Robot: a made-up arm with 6 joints. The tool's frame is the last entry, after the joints. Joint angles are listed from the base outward. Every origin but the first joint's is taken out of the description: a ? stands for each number. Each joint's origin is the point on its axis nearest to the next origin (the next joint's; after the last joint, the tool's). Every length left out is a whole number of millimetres.
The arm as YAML. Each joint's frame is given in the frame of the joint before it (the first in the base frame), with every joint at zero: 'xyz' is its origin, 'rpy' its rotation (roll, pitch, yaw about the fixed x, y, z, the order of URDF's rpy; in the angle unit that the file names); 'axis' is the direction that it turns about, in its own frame. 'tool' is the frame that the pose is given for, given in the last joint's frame.
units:
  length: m
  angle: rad
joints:
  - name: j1
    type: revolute
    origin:
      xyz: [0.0, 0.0, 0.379]
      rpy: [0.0, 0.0, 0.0]
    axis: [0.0, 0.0, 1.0]
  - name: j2
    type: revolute
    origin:
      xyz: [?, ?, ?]
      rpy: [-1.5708, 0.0, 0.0]
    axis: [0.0, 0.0, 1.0]
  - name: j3
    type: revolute
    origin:
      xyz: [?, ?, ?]
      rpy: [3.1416, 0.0, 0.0]
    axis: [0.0, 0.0, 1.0]
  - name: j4
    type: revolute
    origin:
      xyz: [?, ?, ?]
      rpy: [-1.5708, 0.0, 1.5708]
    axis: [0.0, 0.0, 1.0]
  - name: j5
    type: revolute
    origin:
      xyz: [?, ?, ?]
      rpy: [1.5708, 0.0, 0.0]
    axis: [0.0, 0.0, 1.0]
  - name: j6
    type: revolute
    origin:
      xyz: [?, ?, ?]
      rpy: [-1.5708, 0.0, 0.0]
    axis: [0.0, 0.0, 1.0]
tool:
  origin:
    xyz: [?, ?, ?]
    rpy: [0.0, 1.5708, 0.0]
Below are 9 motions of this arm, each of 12 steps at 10 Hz.
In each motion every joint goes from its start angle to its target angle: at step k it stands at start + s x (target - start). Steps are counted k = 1, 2, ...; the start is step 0. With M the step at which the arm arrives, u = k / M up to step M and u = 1 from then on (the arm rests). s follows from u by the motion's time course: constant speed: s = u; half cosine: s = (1 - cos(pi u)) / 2; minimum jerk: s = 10 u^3 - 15 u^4 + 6 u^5.
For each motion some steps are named. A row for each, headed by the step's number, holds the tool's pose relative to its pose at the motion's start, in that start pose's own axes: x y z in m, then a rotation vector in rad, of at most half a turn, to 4 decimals.
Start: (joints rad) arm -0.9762 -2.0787 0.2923 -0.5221 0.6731 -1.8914
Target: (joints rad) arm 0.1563 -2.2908 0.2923 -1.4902 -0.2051 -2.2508
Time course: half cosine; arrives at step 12
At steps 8, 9, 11, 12:
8: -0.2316 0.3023 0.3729 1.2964 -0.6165 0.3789
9: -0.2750 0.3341 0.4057 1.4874 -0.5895 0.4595
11: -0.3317 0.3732 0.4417 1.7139 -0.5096 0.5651
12: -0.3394 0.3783 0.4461 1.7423 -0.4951 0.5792

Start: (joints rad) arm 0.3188 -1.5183 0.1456 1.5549 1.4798 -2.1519
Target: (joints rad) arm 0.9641 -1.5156 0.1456 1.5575 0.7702 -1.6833
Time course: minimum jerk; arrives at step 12
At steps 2, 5, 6, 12:
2: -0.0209 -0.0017 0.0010 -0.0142 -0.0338 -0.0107
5: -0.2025 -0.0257 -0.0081 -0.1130 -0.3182 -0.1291
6: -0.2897 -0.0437 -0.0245 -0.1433 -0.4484 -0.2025
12: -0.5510 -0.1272 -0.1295 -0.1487 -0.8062 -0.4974

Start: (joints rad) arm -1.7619 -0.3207 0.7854 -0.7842 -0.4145 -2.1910
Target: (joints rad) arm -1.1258 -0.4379 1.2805 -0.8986 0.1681 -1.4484
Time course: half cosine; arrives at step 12
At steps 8, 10, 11, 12:
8: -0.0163 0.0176 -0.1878 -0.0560 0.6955 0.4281
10: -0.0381 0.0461 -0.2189 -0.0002 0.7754 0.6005
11: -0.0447 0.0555 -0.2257 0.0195 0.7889 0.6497
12: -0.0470 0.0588 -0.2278 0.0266 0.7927 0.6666

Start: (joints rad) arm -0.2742 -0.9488 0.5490 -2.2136 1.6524 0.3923
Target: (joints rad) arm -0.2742 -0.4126 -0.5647 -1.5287 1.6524 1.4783
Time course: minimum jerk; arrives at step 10
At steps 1, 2, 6, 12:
1: 0.0066 -0.0062 -0.0025 -0.0201 -0.0104 0.0030
2: 0.0442 -0.0423 -0.0142 -0.1370 -0.0697 0.0189
6: 0.4105 -0.4219 0.1637 -1.7140 -0.7337 0.0540
12: 0.4751 -0.4750 0.3757 -2.5585 -1.0026 -0.0172

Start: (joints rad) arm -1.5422 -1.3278 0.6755 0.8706 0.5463 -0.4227
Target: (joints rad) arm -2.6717 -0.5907 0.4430 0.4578 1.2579 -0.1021
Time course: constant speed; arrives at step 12
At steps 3, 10, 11, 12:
3: 0.1205 0.2566 -0.1481 -0.0746 0.0372 0.2954
10: 0.0210 0.5778 -0.5730 -0.3110 0.2068 0.7671
11: -0.0166 0.5761 -0.6221 -0.3606 0.2333 0.8117
12: -0.0549 0.5629 -0.6637 -0.4156 0.2584 0.8516

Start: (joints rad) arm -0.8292 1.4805 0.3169 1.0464 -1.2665 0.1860
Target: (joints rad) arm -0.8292 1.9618 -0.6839 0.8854 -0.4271 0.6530
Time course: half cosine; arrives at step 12
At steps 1, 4, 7, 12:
1: 0.0105 0.0105 0.0096 -0.0279 -0.0034 0.0088
4: 0.1492 0.1730 0.1076 -0.3910 -0.0551 0.1541
7: 0.3346 0.4721 0.1280 -0.8902 -0.1585 0.4787
12: 0.4352 0.7303 0.0017 -1.2343 -0.2685 0.8786

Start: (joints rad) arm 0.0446 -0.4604 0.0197 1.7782 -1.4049 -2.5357
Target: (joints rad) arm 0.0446 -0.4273 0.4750 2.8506 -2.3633 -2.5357
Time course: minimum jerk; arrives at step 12
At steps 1, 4, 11, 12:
1: -0.0013 0.0007 0.0008 0.0012 -0.0076 0.0017
4: -0.0519 0.0228 0.0282 0.0696 -0.3187 0.0595
11: -0.1952 0.0313 0.0478 0.6694 -1.4870 0.1328
12: -0.1957 0.0312 0.0476 0.6749 -1.4940 0.1328

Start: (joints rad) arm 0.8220 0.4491 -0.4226 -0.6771 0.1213 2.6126
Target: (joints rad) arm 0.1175 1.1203 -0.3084 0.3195 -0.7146 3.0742
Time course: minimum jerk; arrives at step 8
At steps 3, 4, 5, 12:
3: 0.0573 0.0685 -0.1130 -0.2430 -0.1915 0.2929
4: 0.0979 0.1473 -0.1944 -0.3932 -0.4167 0.5172
5: 0.1334 0.2465 -0.2594 -0.5024 -0.6984 0.7033
12: 0.1697 0.3921 -0.3074 -0.5895 -1.1038 0.8505

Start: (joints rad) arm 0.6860 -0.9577 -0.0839 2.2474 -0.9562 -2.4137
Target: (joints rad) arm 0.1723 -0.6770 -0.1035 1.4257 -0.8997 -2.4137
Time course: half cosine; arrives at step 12
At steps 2, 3, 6, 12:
2: 0.0088 0.0088 -0.0152 -0.0074 0.0256 -0.0316
3: 0.0198 0.0174 -0.0339 -0.0156 0.0544 -0.0712
6: 0.0759 0.0309 -0.1210 -0.0414 0.1571 -0.2725
12: 0.1630 -0.0238 -0.2325 -0.0310 0.2200 -0.6109

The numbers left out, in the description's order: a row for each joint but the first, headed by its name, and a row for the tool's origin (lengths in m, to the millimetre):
j2: 0.0 0.0 0.0
j3: 0.0 -0.612 0.0
j4: 0.489 0.0 0.0
j5: 0.0 -0.261 0.0
j6: 0.0 0.0 0.0
tool: 0.0 0.0 0.0

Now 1 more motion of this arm.
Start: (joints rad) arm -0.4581 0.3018 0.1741 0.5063 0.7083 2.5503
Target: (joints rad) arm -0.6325 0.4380 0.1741 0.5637 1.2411 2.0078
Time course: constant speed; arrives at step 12
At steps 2, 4, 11, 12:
2: -0.0057 0.0207 0.0119 0.0768 0.0480 -0.0275
4: -0.0125 0.0418 0.0237 0.1536 0.0928 -0.0600
11: -0.0444 0.1170 0.0636 0.4217 0.2202 -0.2099
12: -0.0500 0.1278 0.0692 0.4598 0.2343 -0.2354

